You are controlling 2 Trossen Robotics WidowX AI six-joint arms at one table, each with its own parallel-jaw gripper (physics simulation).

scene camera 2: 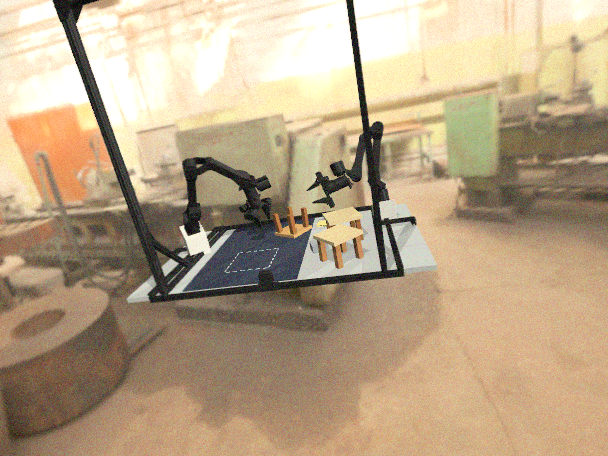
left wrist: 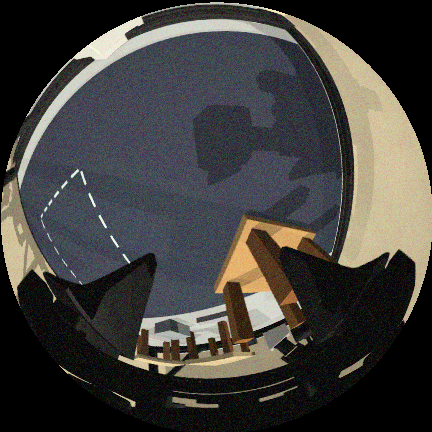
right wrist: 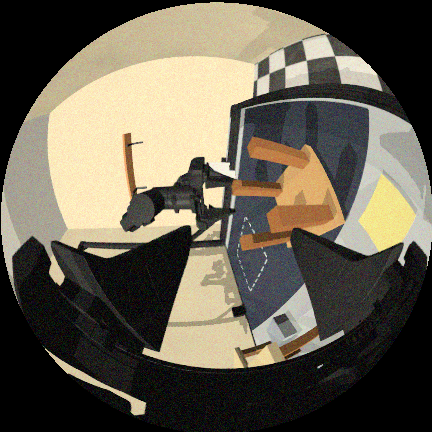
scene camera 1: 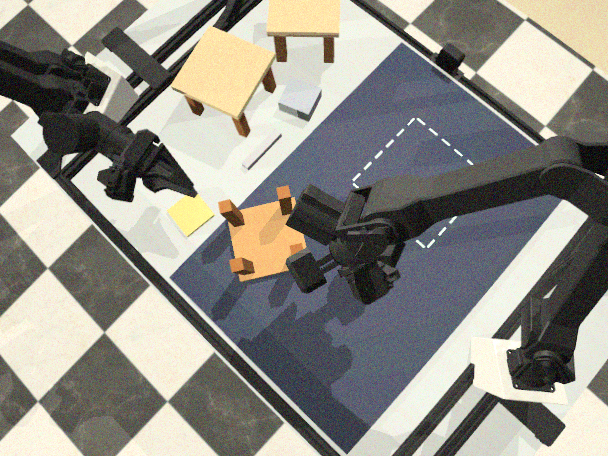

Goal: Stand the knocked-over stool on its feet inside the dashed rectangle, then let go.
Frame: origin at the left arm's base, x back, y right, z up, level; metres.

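Seen in the pictures: left gripper, between the fingertips: (scene camera 2: 265,223) (left wrist: 218,257) (right wrist: 237,197); right gripper, between the fingertips: (scene camera 2: 309,196) (left wrist: 312,342) (right wrist: 243,233) (scene camera 1: 194,191); left arm's base, origin of its link: (scene camera 2: 192,229) (scene camera 1: 529,370); right arm's base, origin of its link: (scene camera 2: 382,202) (left wrist: 279,342) (scene camera 1: 93,85).
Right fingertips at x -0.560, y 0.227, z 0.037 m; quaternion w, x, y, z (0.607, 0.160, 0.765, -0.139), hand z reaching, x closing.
Note:
Pixels of each thing's top centre, then the offset from my right fingertips to it. "pt": a spot on its surface instead. Level surfaces: height alone.
- orange stool, centre of its top: (left wrist: 297,315) (right wrist: 246,198) (scene camera 1: 260,227) (scene camera 2: 289,210) dx +0.108, dy -0.040, dz -0.047 m
- dark blue mat, height of its surface: dz -0.162 m
- dashed rectangle, a spot on its surface: (scene camera 1: 417,119) (right wrist: 249,289) pt dx +0.384, dy +0.245, dz -0.161 m
- grey block, centre of its top: (scene camera 1: 299,95) (right wrist: 274,333) (left wrist: 171,335) (scene camera 2: 318,242) dx +0.137, dy +0.262, dz -0.131 m
- thin grey bar, centre of its top: (right wrist: 308,305) (scene camera 1: 261,147) (left wrist: 217,319) dx +0.070, dy +0.147, dz -0.151 m
- yellow square, a spot on its surface: (right wrist: 387,212) (scene camera 1: 189,215) pt dx -0.057, dy -0.006, dz -0.157 m
The orange stool (scene camera 1: 265,232) (scene camera 2: 295,231) (left wrist: 235,260) (right wrist: 299,187) lies upside down on the dark blue mat (scene camera 1: 420,310), seat down, legs up. The dashed rectangle (scene camera 1: 416,119) (scene camera 2: 278,248) (left wrist: 81,171) (right wrist: 250,289) is apart from it, at the upper right in scene camera 1, partly hidden there by the left arm. My left gripper (scene camera 1: 337,279) (scene camera 2: 260,215) (left wrist: 218,257) is open and empty, beside the stool; its finger covers part of a leg in the left wrist view. My right gripper (scene camera 1: 194,193) (scene camera 2: 311,196) (right wrist: 243,233) is open and empty, raised on the stool's other side.
Two pale wooden stools (scene camera 1: 225,70) (scene camera 1: 302,17) stand upright at the top in scene camera 1. A grey block (scene camera 1: 300,100), a thin grey bar (scene camera 1: 262,151) and a yellow square (scene camera 1: 190,216) (right wrist: 387,212) lie beside the mat. A black frame edges the table.

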